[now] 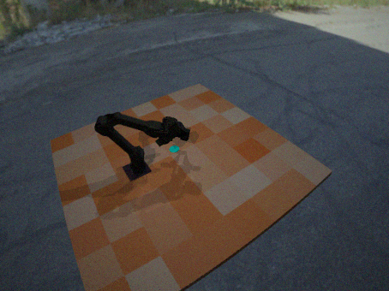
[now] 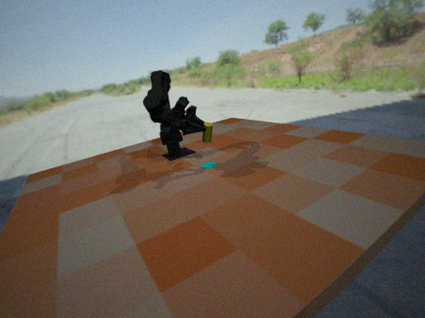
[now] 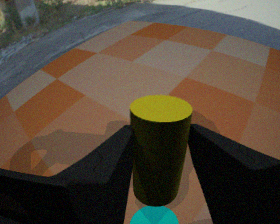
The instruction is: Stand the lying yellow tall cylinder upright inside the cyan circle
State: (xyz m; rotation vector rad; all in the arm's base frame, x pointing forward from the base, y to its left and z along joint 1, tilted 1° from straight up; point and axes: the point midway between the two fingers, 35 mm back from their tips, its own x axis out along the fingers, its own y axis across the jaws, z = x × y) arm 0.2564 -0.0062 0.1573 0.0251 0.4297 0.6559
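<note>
My gripper tip is 15 cm above the cyan circle and 3 cm past it. Round my gripper tip: yellow tall cylinder (2 cm below).
</note>
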